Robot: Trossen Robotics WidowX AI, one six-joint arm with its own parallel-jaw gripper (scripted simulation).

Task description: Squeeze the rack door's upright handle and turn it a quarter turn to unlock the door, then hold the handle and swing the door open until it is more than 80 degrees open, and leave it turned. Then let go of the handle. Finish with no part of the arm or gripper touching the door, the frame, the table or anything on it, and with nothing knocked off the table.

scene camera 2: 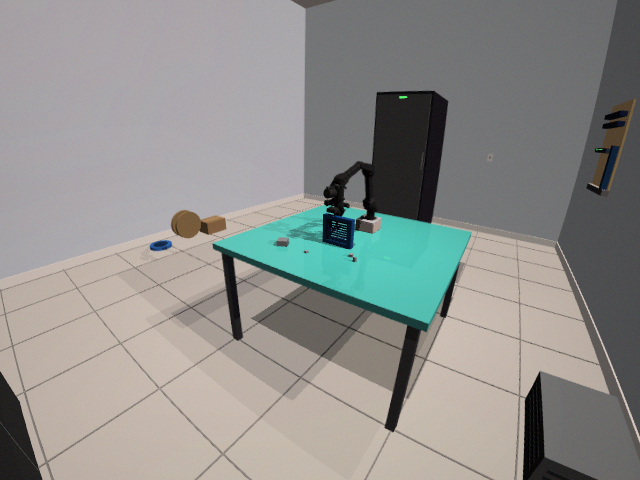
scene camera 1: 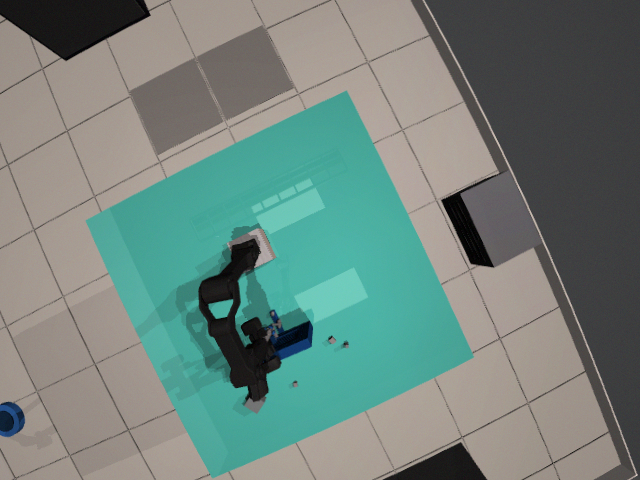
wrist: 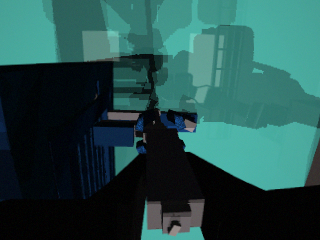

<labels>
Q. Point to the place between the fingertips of my gripper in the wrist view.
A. At 164, 159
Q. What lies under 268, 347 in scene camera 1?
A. My gripper.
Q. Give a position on a slatted door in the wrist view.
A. At 80, 148
</labels>
